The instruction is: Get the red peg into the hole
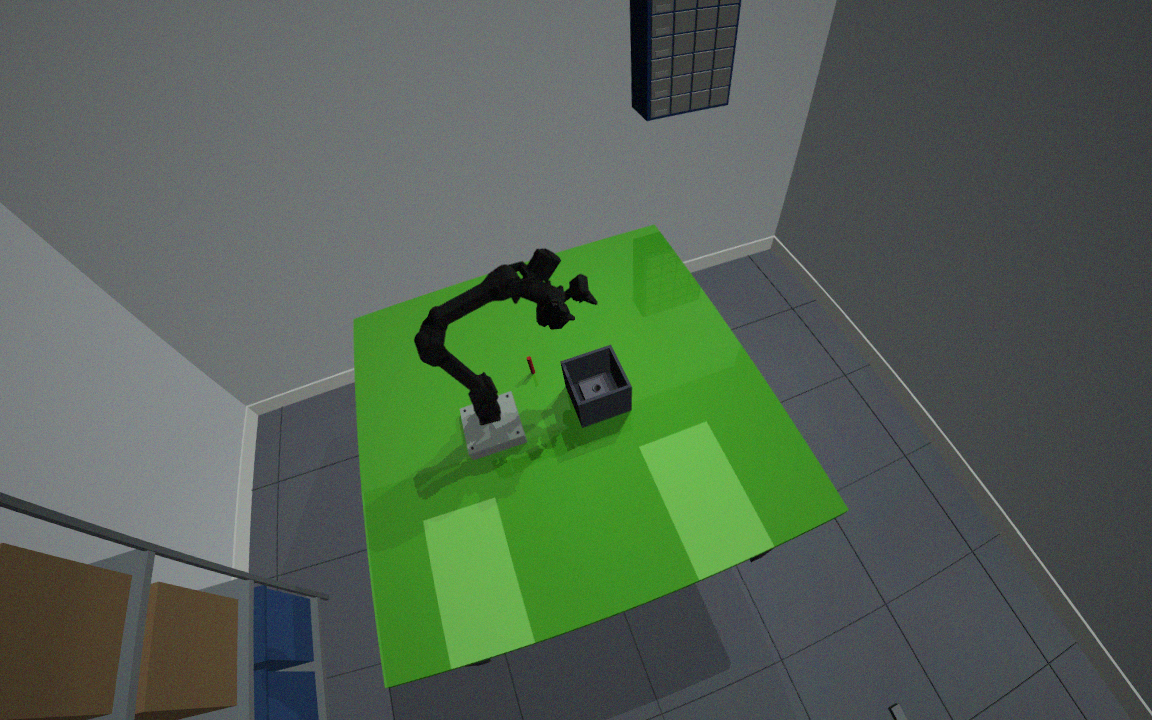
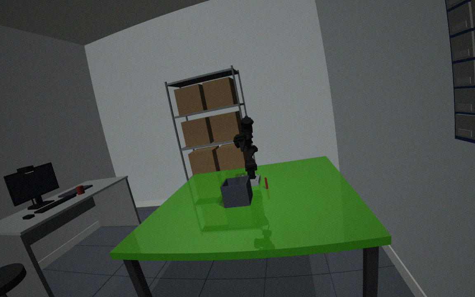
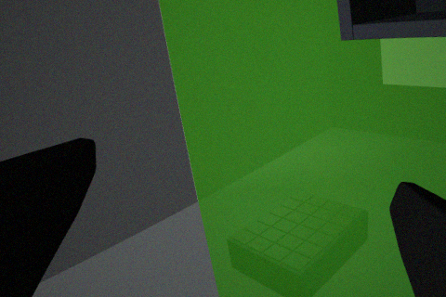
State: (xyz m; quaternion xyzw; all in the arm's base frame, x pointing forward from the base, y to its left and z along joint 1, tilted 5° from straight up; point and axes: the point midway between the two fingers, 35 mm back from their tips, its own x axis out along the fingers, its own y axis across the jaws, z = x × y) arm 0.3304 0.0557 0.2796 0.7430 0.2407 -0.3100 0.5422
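The red peg lies 190 mm behind my gripper tip, 60 mm to the left of it and 260 mm below it. Also, from my gripper tip: holed plate 10 mm behind, 100 mm to the right, 250 mm below.
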